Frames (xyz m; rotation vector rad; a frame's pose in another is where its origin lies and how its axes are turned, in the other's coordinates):
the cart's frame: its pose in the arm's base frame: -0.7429 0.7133 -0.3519 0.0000 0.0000 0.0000
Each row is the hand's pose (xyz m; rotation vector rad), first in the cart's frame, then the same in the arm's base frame.
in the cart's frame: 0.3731 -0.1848 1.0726 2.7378 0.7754 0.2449
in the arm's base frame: -0.3698 0.5285 0.7207 2.7378 0.7754 0.2449
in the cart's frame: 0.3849 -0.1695 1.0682 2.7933 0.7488 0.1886
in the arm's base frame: -0.3580 0.5438 0.7163 2.7933 0.7488 0.1886
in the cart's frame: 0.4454 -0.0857 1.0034 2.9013 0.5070 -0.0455
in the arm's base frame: -0.2975 0.6276 0.6515 2.9013 0.5070 -0.0455
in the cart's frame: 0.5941 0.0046 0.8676 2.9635 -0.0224 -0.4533
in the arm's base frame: -0.1488 0.7179 0.5157 2.9635 -0.0224 -0.4533
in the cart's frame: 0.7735 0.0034 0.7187 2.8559 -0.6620 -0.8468
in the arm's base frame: 0.0306 0.7167 0.3668 2.8559 -0.6620 -0.8468
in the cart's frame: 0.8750 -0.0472 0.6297 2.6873 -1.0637 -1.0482
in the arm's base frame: 0.1321 0.6661 0.2778 2.6873 -1.0637 -1.0482
